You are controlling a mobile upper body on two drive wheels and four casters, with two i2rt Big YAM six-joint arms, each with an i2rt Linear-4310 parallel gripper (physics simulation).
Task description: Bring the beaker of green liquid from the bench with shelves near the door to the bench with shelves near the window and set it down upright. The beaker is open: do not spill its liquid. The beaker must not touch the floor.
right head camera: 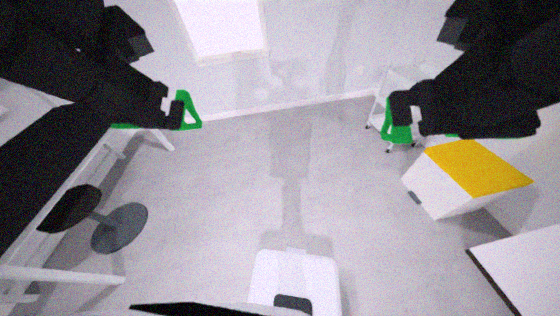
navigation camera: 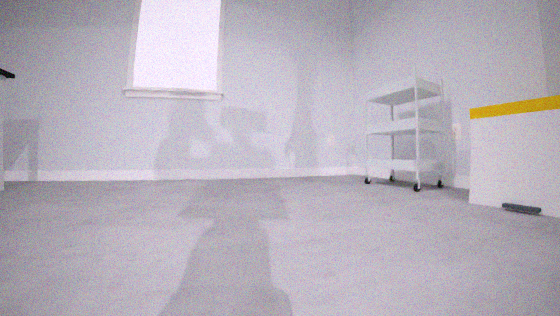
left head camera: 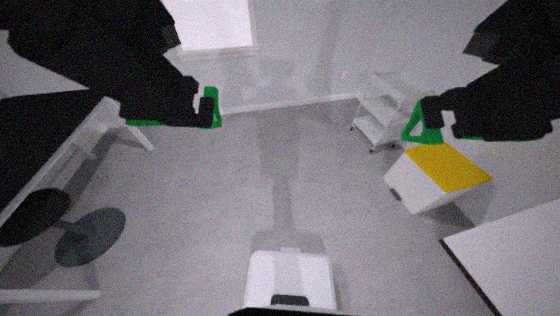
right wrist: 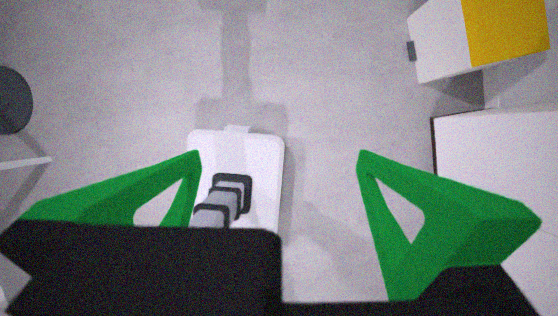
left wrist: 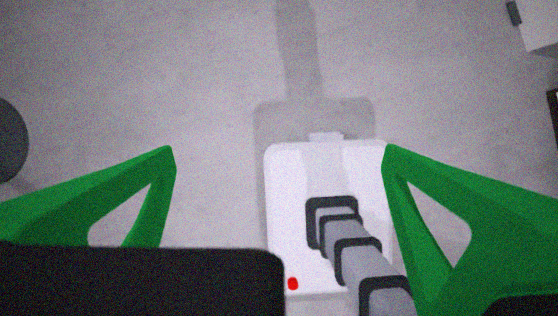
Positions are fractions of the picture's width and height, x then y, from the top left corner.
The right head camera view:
left gripper: 0.32, 0.39
right gripper: 0.74, 0.43
white bin with yellow lid: 0.83, 0.56
white wheeled shelf cart: 0.73, 0.24
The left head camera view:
left gripper: 0.35, 0.39
right gripper: 0.77, 0.43
white bin with yellow lid: 0.76, 0.56
white wheeled shelf cart: 0.69, 0.35
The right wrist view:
right gripper: 0.50, 0.50
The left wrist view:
left gripper: 0.50, 0.50
